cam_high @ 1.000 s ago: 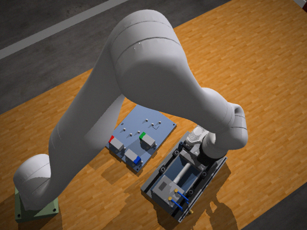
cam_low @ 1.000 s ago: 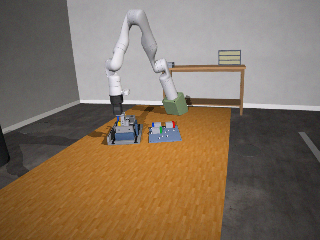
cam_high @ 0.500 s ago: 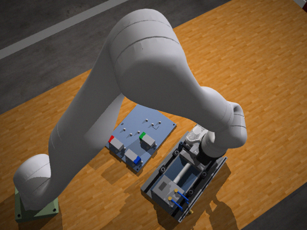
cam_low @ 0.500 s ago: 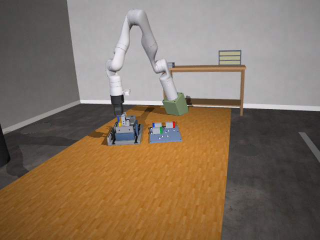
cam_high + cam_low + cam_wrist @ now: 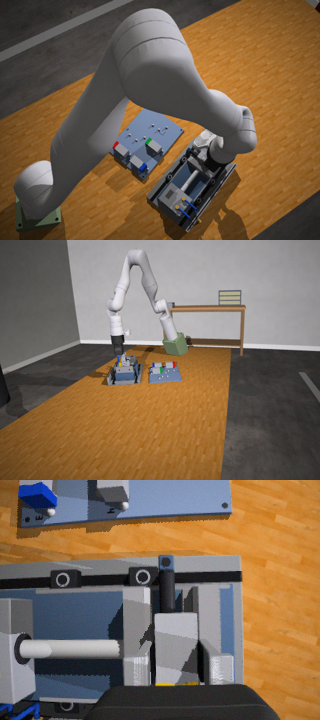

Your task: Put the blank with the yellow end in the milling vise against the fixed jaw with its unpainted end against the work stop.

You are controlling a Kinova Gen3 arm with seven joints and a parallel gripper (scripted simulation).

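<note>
The yellow-ended blank is 2 cm below my hand. From my hand the other things lie so: moving jaw (3 cm behind, 1 cm to the right, 4 cm below); dark work stop (2 cm behind, 4 cm to the left, 3 cm below); fixed jaw (2 cm ahead, 1 cm to the left, 4 cm below).
</note>
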